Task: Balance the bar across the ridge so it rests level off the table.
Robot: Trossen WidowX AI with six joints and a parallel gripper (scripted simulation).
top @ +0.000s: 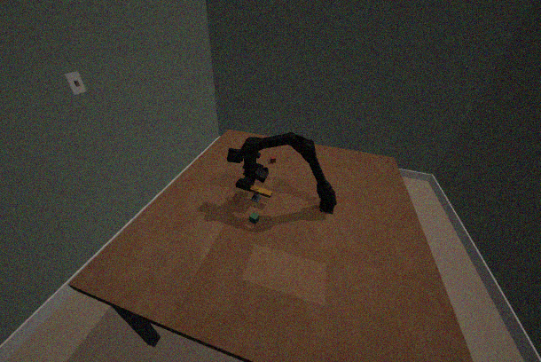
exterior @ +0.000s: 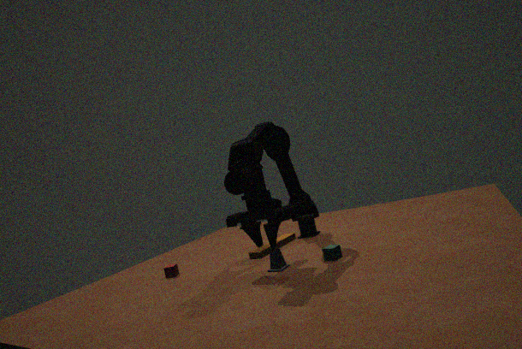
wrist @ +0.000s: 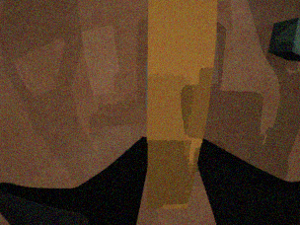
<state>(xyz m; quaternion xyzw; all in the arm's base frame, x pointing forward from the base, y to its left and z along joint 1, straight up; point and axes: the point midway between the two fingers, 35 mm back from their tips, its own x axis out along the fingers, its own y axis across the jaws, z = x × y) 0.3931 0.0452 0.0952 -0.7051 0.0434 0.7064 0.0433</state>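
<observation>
My gripper tip is now 30 mm past the yellow bar. From my gripper tip the other things lie so: green cube (140 mm to the left, 70 mm behind, 40 mm below); red cube (360 mm to the right, 40 mm below, 30 mm behind).
</observation>
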